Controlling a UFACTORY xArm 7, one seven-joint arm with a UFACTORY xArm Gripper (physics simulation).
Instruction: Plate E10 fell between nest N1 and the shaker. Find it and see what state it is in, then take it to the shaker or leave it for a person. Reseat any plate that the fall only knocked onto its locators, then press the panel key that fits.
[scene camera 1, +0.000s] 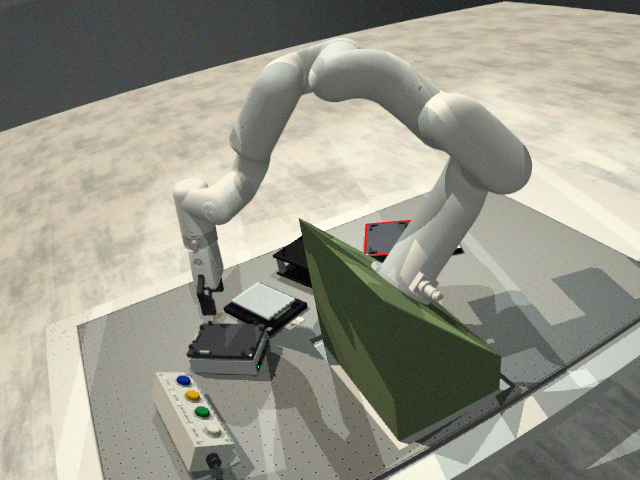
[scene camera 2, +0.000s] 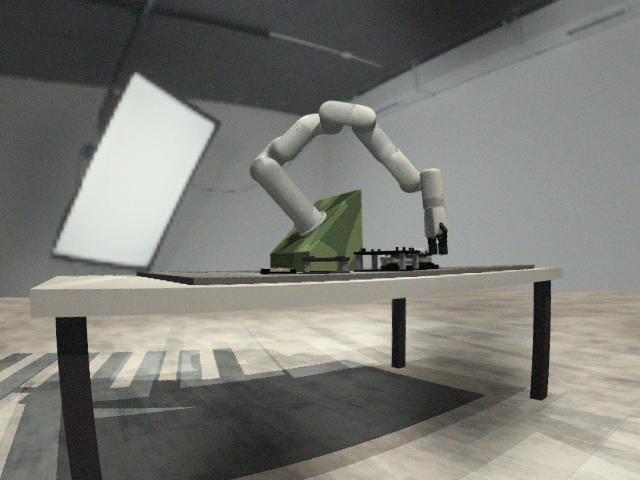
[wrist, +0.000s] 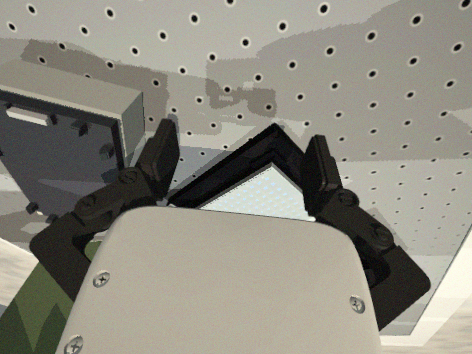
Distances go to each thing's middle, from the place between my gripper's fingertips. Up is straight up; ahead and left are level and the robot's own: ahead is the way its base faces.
I see my gripper 10 cm to the left of the N2 station (scene camera 1: 299, 306), 5 cm past it and 4 cm above it. Also, from my hand: red-rimmed dark plate (scene camera 1: 383, 237): 46 cm to the right, 5 cm behind, 1 cm below.
